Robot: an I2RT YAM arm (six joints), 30 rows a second.
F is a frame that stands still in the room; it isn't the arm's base.
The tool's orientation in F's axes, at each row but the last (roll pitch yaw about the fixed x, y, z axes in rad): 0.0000 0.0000 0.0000; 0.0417 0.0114 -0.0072; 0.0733 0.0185 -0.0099; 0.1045 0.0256 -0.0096
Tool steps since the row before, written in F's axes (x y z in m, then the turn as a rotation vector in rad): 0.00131 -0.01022 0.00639 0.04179 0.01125 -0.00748; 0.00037 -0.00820 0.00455 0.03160 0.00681 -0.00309; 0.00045 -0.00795 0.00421 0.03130 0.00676 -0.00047; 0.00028 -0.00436 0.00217 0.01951 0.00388 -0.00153
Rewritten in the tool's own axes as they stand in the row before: 0.00131 -0.01022 0.00639 0.04179 0.01125 -0.00748; 0.00038 -0.00800 0.00489 0.03158 0.00692 -0.00302; 0.00045 -0.00761 0.00479 0.03123 0.00706 -0.00041; 0.00027 -0.00411 0.00262 0.01950 0.00394 -0.00145
